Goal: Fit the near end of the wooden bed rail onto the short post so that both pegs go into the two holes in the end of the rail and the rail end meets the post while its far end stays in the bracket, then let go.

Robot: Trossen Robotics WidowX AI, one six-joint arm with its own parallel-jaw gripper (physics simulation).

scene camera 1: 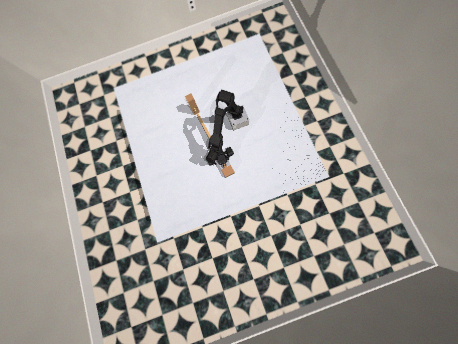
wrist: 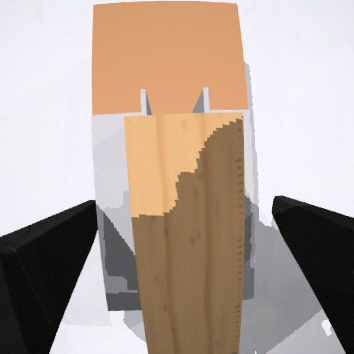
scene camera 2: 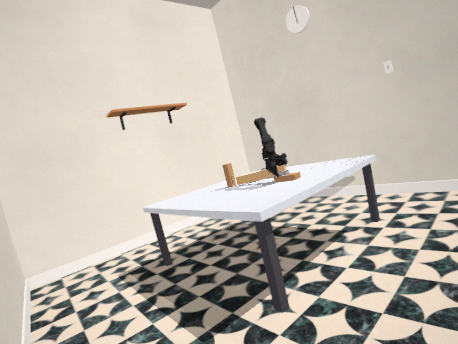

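Where they show: gripper, between the fingertips: (scene camera 2: 282, 175); arm's base, origin of its link: (scene camera 1: 236, 114).
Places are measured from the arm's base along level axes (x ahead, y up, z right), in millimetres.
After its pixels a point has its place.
The wooden bed rail (scene camera 1: 204, 126) {x 252, y -3, z 2 mm} (scene camera 2: 255, 176) {x 252, y -27, z -67 mm} (wrist: 190, 250) runs from beside the tall upright post to the low orange-brown short post (scene camera 1: 228, 171) {x 199, y -44, z -365 mm} (scene camera 2: 295, 176) {x 225, y -60, z -395 mm} (wrist: 167, 55) {x 201, y -44, z -359 mm}. In the wrist view its near end overlaps the grey walled piece (wrist: 112, 150) {x 180, y -42, z -309 mm} and stops close to the short post's edge, shifted slightly right. This end looks raised above the grey walls. The pegs and the end holes do not show. My gripper (scene camera 1: 220, 160) {x 217, y -47, z -285 mm} (scene camera 2: 280, 173) {x 217, y -47, z -285 mm} (wrist: 187, 206) {x 217, y -47, z -285 mm} is open, with one finger on each side of the rail near that end, apart from it.
The tall post (scene camera 1: 189, 97) {x 278, y 101, z 188 mm} (scene camera 2: 229, 175) {x 297, y 11, z 165 mm} stands at the rail's far end; the far bracket is too small to make out. The arm's pale grey base (scene camera 1: 238, 121) {x 8, y 1, z -53 mm} sits on the white table (scene camera 1: 175, 215) {x 664, y -80, z -529 mm} (scene camera 2: 200, 200) {x 663, y -80, z 63 mm}. A wall shelf (scene camera 2: 147, 109) hangs beyond.
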